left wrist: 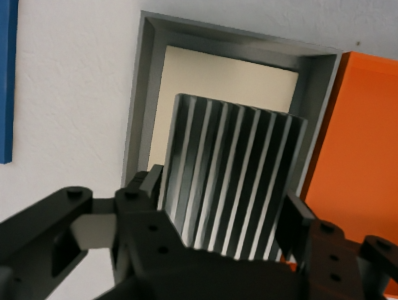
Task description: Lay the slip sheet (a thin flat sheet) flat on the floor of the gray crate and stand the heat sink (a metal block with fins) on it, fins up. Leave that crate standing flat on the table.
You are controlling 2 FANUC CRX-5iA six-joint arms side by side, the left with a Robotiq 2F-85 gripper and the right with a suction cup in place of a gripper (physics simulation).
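The gray crate [225, 39] is in the middle of the left wrist view, with its open top facing the camera. The slip sheet [225, 75], a cream rectangle, lies flat on the crate floor; its near part is hidden. The heat sink [237, 165] has its fins facing the camera and covers part of the sheet in this view. My left gripper [225, 200] is shut on the heat sink, with one finger against each side. The heat sink seems to be above the sheet, but its underside and any gap are hidden. The right arm's suction cup does not show.
An orange container [360, 145] stands close against the right side of the gray crate. Part of a blue object [7, 85] shows at the far left edge. The crate's side walls stand near the heat sink and fingers.
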